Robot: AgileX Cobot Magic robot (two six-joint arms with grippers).
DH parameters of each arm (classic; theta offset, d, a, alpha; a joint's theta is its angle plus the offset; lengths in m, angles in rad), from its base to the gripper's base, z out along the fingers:
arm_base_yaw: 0 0.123 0 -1.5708
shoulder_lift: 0.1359 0 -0.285 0
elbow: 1.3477 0 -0.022 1.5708
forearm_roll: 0 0.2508 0 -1.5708
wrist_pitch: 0 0 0.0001 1.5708
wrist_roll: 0 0.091 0 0
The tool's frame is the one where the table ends.
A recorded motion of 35 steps. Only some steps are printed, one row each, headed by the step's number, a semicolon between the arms.
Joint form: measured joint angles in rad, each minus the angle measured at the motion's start. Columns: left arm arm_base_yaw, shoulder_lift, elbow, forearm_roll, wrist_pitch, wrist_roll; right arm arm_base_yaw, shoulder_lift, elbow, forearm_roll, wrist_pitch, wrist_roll.
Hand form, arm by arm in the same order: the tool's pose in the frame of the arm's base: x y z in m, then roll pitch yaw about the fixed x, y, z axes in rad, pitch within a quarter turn. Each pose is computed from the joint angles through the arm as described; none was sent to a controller.
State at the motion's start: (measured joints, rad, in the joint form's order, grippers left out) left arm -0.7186 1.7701 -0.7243 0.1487 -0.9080 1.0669; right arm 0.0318 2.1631 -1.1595 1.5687 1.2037 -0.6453
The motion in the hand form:
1: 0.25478 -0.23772 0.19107 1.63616 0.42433 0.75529; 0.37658 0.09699 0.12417 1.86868 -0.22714 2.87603
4: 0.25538 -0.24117 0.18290 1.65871 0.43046 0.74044; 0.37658 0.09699 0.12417 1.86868 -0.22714 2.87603
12: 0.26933 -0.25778 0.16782 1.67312 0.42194 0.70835; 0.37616 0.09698 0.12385 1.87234 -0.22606 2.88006
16: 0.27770 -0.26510 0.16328 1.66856 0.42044 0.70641; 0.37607 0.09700 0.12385 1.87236 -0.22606 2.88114
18: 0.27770 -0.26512 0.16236 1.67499 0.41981 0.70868; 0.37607 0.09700 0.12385 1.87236 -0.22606 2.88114
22: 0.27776 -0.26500 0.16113 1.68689 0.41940 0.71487; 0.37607 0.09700 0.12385 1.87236 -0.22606 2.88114
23: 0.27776 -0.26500 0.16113 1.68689 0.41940 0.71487; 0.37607 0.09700 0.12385 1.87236 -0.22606 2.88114
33: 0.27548 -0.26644 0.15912 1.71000 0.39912 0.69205; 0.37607 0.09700 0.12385 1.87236 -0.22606 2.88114
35: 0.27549 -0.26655 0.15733 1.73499 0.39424 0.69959; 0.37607 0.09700 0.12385 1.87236 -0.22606 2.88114
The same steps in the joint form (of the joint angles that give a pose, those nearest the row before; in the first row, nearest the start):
1: 0.0000 0.0151 -0.0058 0.0077 -0.0058 -0.0098; 0.0000 0.0000 0.0000 0.0000 0.0000 0.0000
4: 0.0000 0.0431 -0.0118 0.0381 -0.0096 -0.0305; 0.0000 0.0000 0.0000 0.0000 0.0000 0.0000
12: 0.0000 0.1403 -0.0935 0.0840 -0.0157 -0.0444; 0.0000 0.0000 0.0000 -0.0061 0.0000 0.0000
16: 0.0000 0.1812 -0.1385 0.0840 -0.0157 -0.0435; 0.0000 0.0000 0.0000 -0.0070 0.0006 0.0000
18: 0.0000 0.1825 -0.1385 0.0851 -0.0111 -0.0435; 0.0000 0.0000 0.0000 -0.0070 0.0006 0.0000
22: 0.0000 0.1833 -0.1386 0.0850 -0.0010 -0.0435; 0.0000 0.0000 0.0000 -0.0070 0.0006 0.0000
23: 0.0000 0.1833 -0.1386 0.0850 -0.0010 -0.0435; 0.0000 0.0000 0.0000 -0.0070 0.0006 0.0000
33: 0.0000 0.1834 -0.1385 0.1262 0.0170 -0.0464; 0.0000 0.0000 0.0000 -0.0070 0.0006 0.0000
35: 0.0000 0.1834 -0.1406 0.1333 0.0417 -0.0475; 0.0000 0.0000 0.0000 -0.0070 0.0006 0.0000

